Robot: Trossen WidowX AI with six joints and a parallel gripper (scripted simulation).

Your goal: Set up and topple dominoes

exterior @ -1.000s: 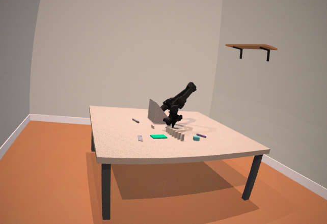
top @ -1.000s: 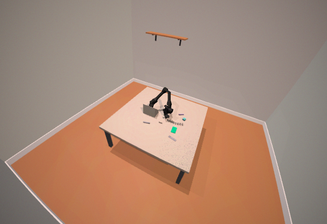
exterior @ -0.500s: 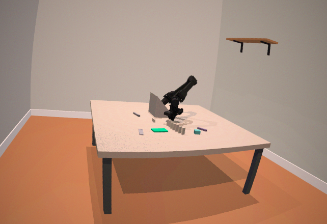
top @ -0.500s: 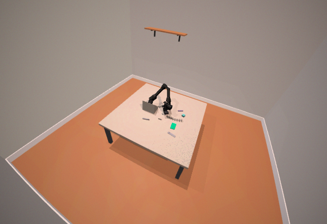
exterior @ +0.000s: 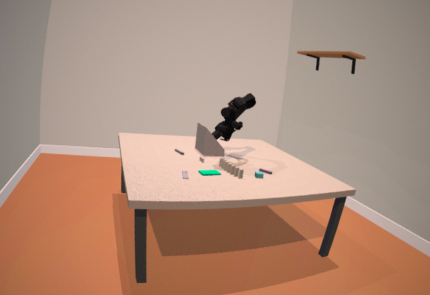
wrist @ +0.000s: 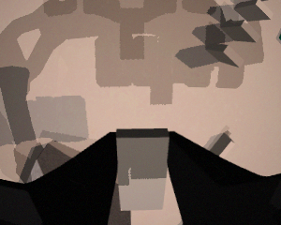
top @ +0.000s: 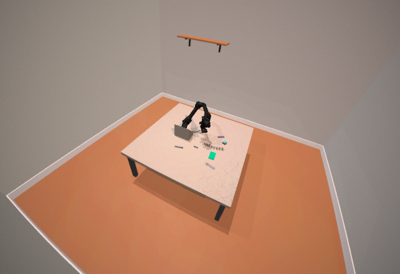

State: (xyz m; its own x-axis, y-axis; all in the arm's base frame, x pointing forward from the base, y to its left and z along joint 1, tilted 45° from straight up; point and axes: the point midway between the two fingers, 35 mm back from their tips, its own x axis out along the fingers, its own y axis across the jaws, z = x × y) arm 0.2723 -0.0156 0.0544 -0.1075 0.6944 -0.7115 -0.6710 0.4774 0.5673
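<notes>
The purple bar is 18 cm ahead of my gripper tip, 21 cm to the left of it and 13 cm below it. The rest, counted from my gripper tip: green flat card 24 cm ahead, 15 cm to the right, 13 cm below; then teal block 27 cm ahead, 13 cm to the left, 13 cm below.
</notes>
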